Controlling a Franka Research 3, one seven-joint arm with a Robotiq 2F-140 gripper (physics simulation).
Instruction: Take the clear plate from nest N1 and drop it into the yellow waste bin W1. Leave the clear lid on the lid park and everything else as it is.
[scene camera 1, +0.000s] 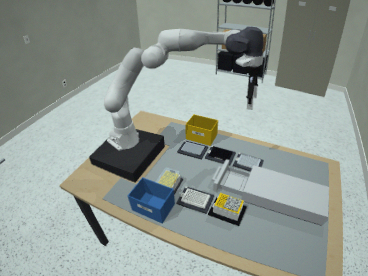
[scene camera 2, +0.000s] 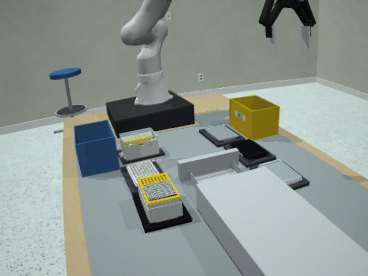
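A clear plate with a grid of wells (scene camera 1: 248, 161) (scene camera 2: 281, 171) sits in a dark nest at the back right, beside the grey device. A flat clear piece that looks like the lid (scene camera 1: 193, 148) (scene camera 2: 222, 133) lies on another dark holder near the yellow bin. The nest labels are not readable. The yellow waste bin W1 (scene camera 1: 195, 134) (scene camera 2: 257, 120) stands at the back edge; no contents show. My gripper (scene camera 1: 250, 104) (scene camera 2: 288, 44) is open and empty, high above the table's back side, well above the plate and apart from everything.
A black plate (scene camera 1: 220, 153) (scene camera 2: 251, 150) sits between the two clear pieces. The long grey device (scene camera 1: 287, 192) (scene camera 2: 270, 215) has its tray out. A blue bin (scene camera 1: 151, 201) (scene camera 2: 97, 150), a white plate (scene camera 1: 195, 197) (scene camera 2: 142, 173) and yellow tip racks (scene camera 1: 228, 205) (scene camera 2: 160, 195) stand at the front.
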